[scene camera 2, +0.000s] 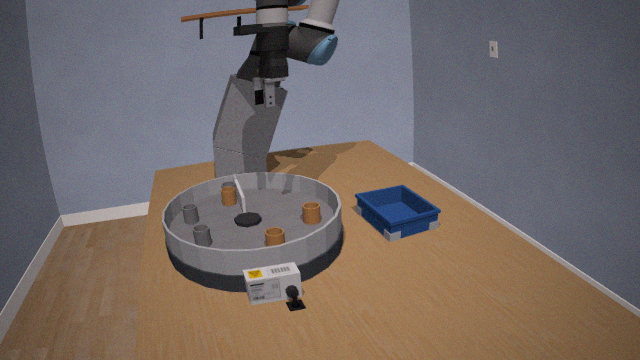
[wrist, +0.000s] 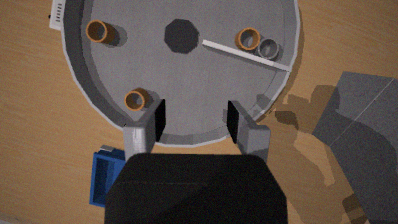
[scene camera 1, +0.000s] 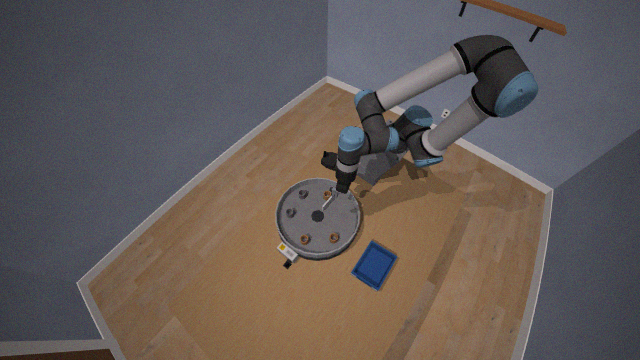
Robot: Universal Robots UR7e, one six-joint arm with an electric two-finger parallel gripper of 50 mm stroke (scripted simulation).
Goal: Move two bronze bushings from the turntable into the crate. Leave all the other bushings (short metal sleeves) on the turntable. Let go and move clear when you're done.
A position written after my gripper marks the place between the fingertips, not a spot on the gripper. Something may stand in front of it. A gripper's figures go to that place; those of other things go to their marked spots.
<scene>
My gripper (scene camera 2: pixel 264 105) is 0.93 m from the lens. A blue crate (scene camera 2: pixel 397 202) is 1.13 m from the lens. A grey turntable (scene camera 2: pixel 230 228) is 0.92 m from the lens. The marked spots on the blue crate and the grey turntable are 0.47 m apart.
</scene>
